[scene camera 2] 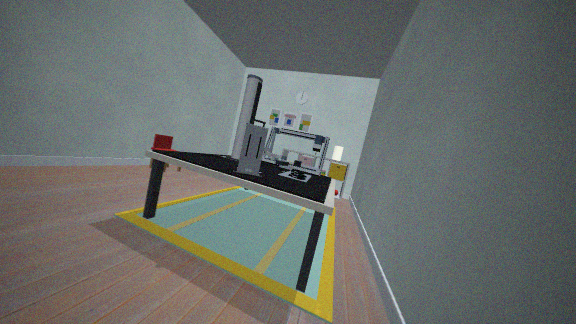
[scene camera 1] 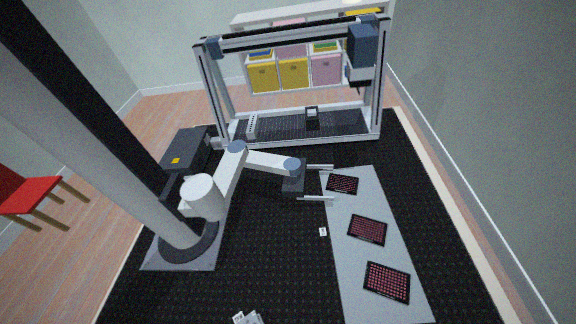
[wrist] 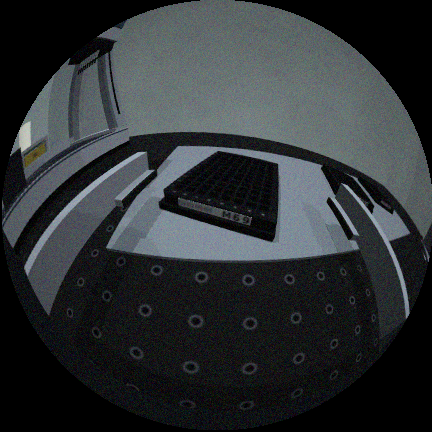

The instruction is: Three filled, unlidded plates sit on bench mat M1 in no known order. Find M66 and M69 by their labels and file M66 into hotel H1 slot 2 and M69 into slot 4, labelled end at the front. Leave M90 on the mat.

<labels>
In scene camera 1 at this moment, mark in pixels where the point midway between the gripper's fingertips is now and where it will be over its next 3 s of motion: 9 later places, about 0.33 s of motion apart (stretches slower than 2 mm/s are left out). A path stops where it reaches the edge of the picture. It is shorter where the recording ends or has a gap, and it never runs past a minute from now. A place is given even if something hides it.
My gripper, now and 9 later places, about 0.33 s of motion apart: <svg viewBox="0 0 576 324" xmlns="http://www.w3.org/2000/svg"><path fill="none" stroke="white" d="M333 181L333 181L333 180L334 185L334 199L334 213L334 220L334 222L335 223L343 223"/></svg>
</labels>
